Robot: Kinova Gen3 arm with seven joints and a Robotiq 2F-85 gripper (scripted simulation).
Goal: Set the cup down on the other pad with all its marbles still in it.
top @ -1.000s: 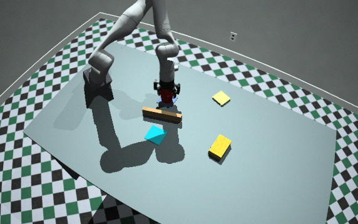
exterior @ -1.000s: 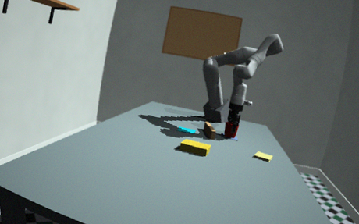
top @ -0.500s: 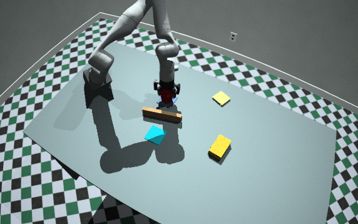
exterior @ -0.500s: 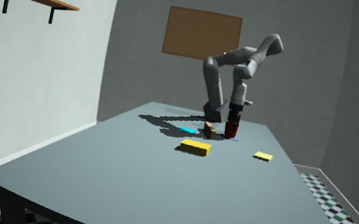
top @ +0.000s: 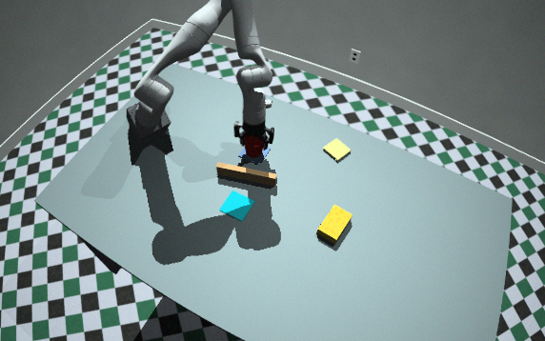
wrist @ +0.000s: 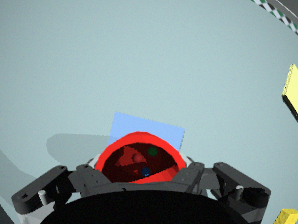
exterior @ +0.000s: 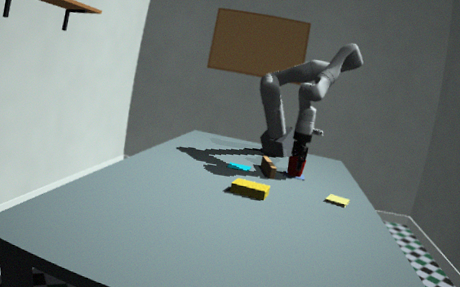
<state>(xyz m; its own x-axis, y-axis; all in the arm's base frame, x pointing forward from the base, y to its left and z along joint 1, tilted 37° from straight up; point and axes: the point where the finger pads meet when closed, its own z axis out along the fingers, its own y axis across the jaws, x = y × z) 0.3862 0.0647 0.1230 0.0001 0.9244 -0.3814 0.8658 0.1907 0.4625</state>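
Now: hand 23 cm to the left of the cyan pad and 5 cm above it. Round my hand: wooden rail: 12 cm to the right, 3 cm below; red cup: 2 cm below; blue marble: 3 cm below, 2 cm to the right, 1 cm ahead.
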